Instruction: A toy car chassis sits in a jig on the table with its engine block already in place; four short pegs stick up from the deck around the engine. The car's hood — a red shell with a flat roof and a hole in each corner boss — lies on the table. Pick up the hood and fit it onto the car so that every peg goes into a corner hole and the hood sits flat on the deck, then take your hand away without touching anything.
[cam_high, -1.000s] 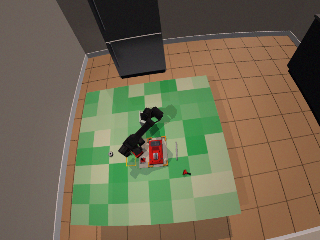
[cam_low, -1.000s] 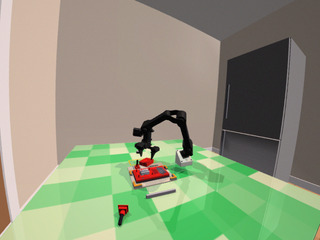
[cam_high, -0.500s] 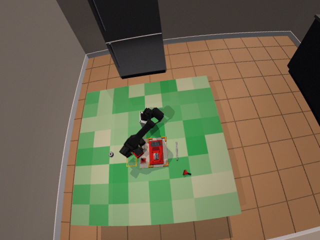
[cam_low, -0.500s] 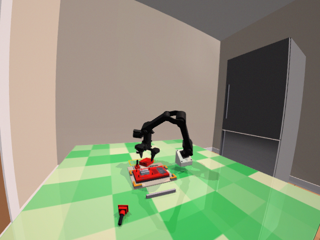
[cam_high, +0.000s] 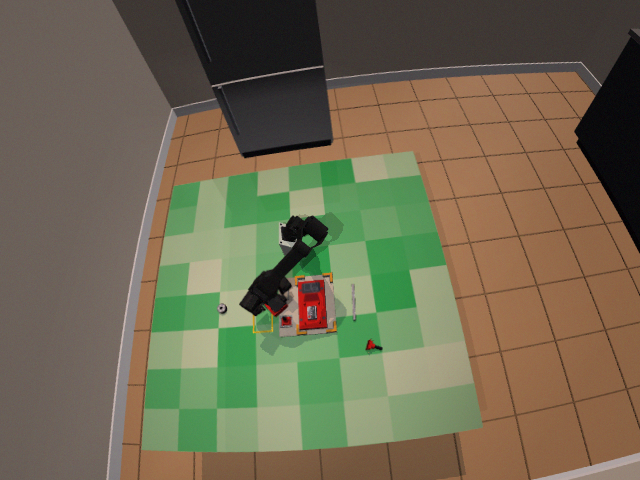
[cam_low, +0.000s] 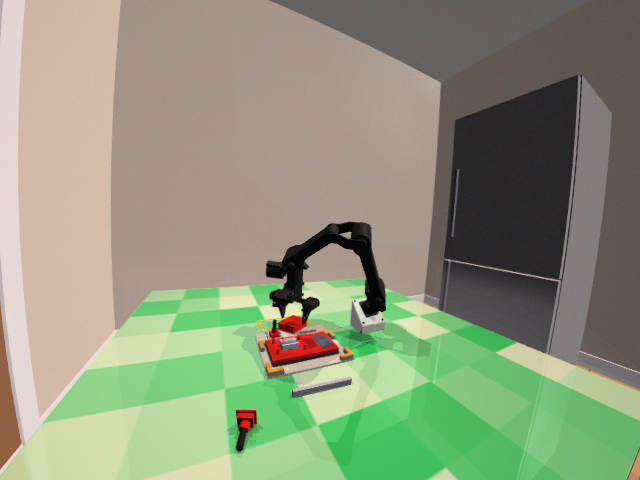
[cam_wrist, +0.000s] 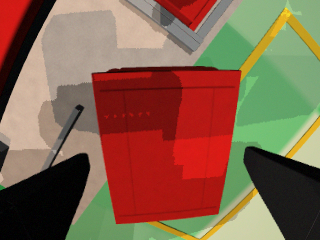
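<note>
The red hood is 10 mm below my gripper tip. The rest, counted from my gripper tip: small wheel 230 mm to the right, 20 mm below, 10 mm behind; grey bar 320 mm to the left, 50 mm ahead, 20 mm below; grey engine block 150 mm to the left, 70 mm ahead.
</note>
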